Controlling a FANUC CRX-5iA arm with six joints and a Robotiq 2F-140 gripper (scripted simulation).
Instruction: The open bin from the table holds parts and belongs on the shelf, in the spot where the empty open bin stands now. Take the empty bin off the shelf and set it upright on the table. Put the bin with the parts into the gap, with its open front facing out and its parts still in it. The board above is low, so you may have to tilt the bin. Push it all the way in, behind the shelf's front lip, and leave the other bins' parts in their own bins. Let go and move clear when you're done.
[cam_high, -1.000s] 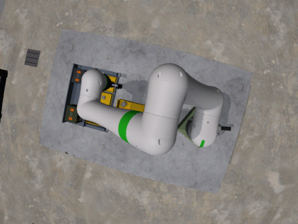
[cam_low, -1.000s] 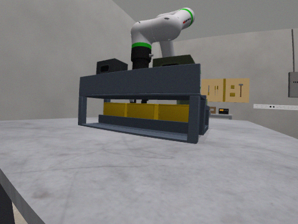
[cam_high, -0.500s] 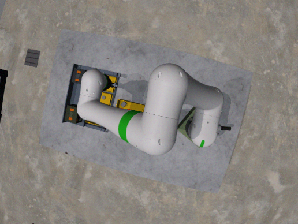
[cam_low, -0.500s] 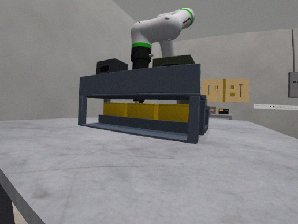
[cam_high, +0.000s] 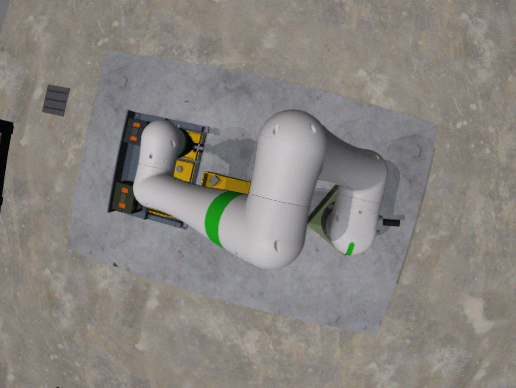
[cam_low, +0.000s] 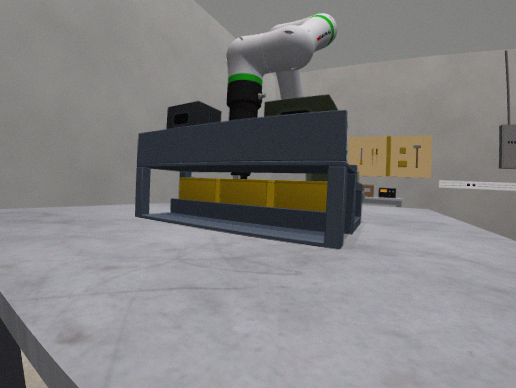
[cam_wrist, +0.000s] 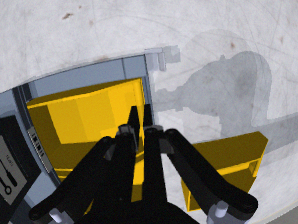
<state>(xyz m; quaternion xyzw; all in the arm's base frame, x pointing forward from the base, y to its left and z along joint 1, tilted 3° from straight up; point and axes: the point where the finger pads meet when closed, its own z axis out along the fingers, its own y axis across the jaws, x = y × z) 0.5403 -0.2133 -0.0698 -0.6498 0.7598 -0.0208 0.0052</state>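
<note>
Now: hand 70 mm past the grey part, 120 mm to the right of it and 50 mm above it. Also, from my hand: dark shelf: 130 mm ahead, 90 mm to the left; black box: 170 mm ahead, 30 mm to the right, 100 mm above.
</note>
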